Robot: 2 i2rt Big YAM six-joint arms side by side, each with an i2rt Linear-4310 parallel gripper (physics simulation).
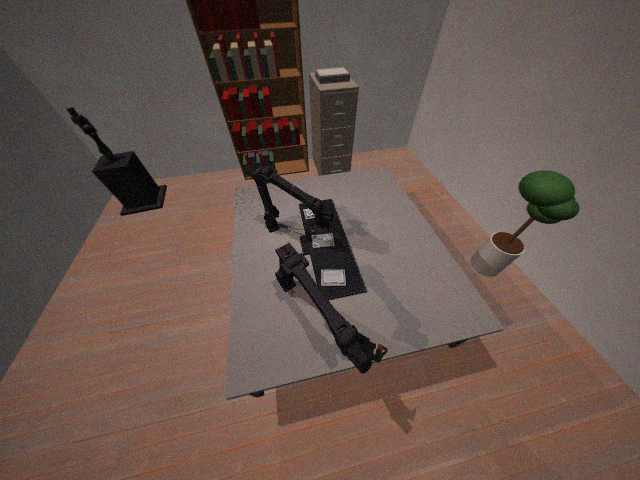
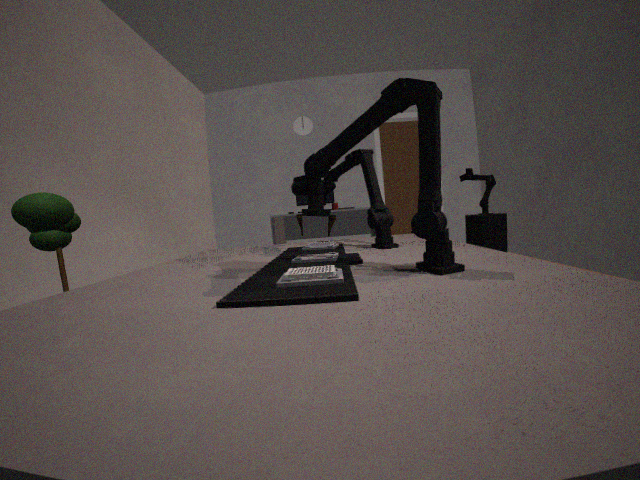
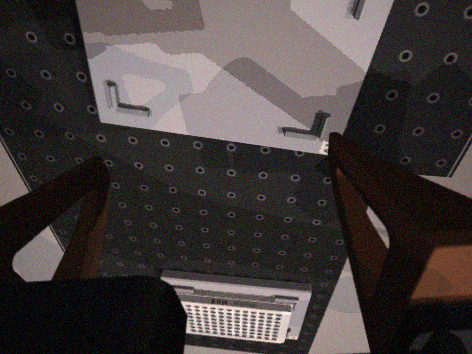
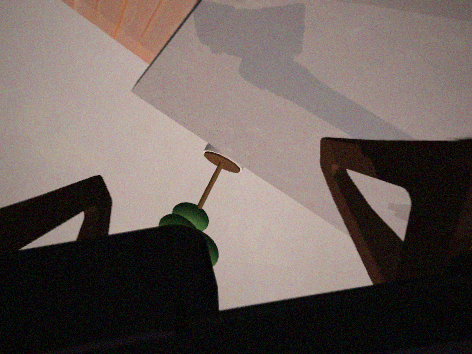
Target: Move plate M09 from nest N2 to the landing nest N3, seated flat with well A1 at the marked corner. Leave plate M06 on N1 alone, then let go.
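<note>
Plate M06, white with many wells, sits in its nest at one end of the black perforated board. The middle nest is bare, with L-shaped corner stops and a partly hidden white corner mark. A white plate sits at the board's other end; its label is unreadable. My left gripper is open and empty above the board, near the middle nest. My right gripper is open and empty near the table's front edge, away from the board.
The grey table carries both arms and the board. A potted plant stands beyond the table's right side. A bookshelf and a filing cabinet stand behind it. A black pedestal with another arm stands at left.
</note>
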